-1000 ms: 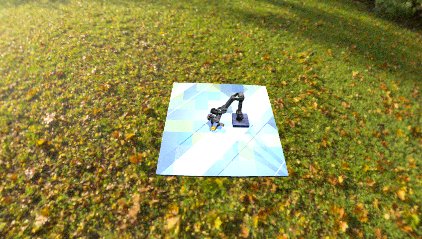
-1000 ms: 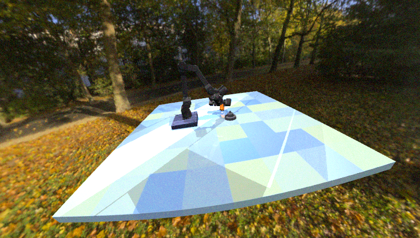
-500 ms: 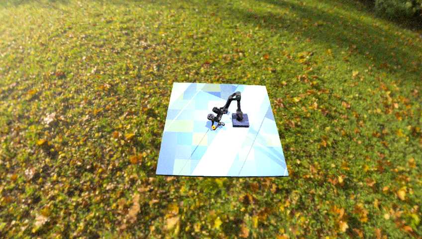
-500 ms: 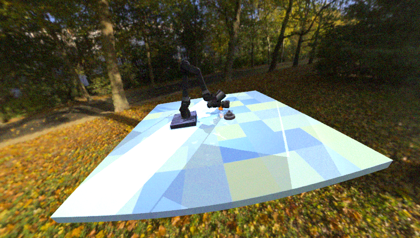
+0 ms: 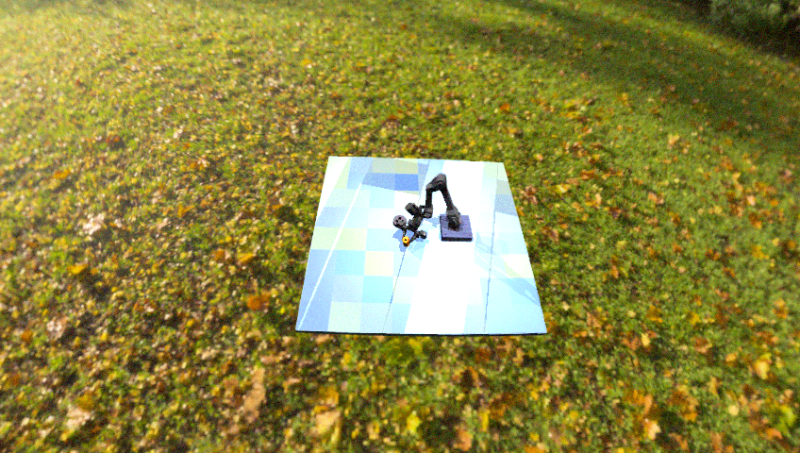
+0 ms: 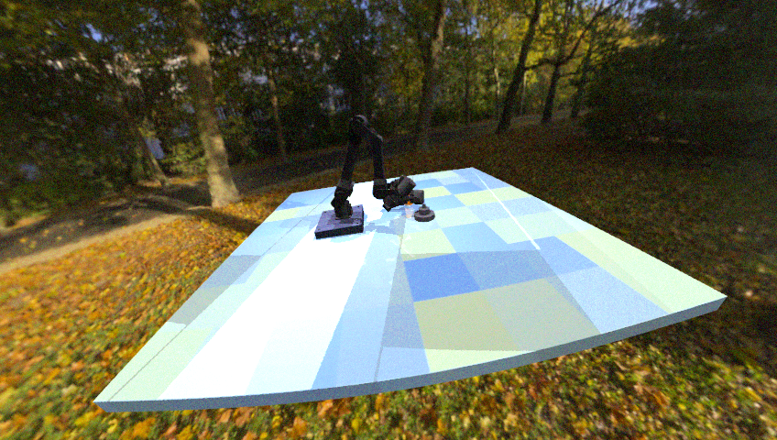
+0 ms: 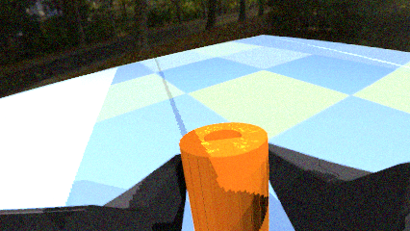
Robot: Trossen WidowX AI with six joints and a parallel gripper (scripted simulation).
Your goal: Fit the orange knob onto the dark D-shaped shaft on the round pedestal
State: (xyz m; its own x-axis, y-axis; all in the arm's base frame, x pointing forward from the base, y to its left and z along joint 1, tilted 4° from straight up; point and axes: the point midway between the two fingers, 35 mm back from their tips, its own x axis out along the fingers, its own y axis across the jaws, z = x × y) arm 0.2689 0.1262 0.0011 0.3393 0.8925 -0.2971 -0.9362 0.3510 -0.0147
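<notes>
Now: gripper tip 170 mm to the left of the round pedestal, 50 mm short of it and 20 mm above it. Also, from my gripper tip: orange knob 10 mm to the right, 10 mm below.
</notes>
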